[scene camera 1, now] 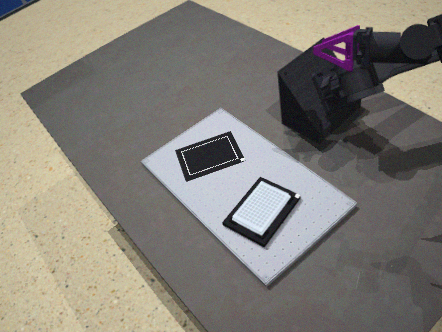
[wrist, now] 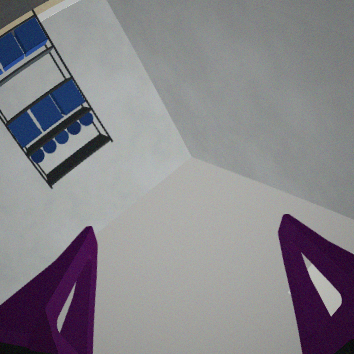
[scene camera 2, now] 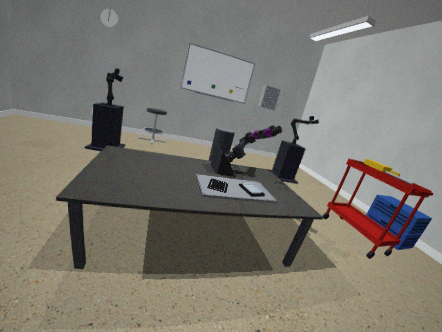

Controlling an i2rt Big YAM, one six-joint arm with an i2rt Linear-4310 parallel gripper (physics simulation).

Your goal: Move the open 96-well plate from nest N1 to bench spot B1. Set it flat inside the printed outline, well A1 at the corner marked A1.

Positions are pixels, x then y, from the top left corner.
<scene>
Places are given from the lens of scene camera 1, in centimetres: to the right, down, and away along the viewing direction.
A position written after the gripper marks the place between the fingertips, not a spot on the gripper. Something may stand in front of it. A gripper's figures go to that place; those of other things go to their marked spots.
gripper (scene camera 1: 318, 46): 19, -23, 79
white well plate (scene camera 1: 259, 210): 9, 11, 99
</scene>
